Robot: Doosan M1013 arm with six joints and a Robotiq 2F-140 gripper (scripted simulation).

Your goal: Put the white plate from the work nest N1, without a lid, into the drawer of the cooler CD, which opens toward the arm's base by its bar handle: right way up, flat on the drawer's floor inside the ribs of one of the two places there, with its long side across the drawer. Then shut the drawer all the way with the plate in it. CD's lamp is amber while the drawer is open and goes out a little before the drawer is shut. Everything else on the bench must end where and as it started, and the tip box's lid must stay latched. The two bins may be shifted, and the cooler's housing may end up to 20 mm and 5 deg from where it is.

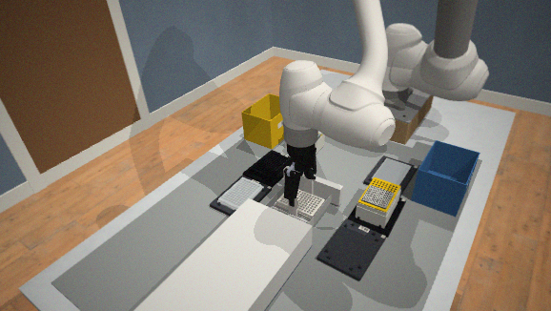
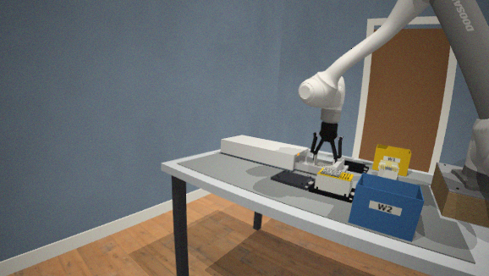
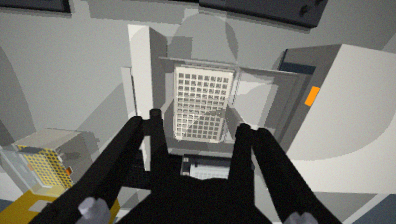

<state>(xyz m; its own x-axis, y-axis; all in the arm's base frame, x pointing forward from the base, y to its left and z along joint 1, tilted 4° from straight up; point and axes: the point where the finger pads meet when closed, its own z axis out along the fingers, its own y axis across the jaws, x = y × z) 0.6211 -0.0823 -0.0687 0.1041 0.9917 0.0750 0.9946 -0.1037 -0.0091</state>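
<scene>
The white plate lies 20 mm below my hand. Round my hand: drawer: 30 mm ahead, 20 mm below; work nest N1: 190 mm to the left, 90 mm ahead, 40 mm below; black plate: 170 mm to the right, 130 mm behind, 20 mm below.
</scene>
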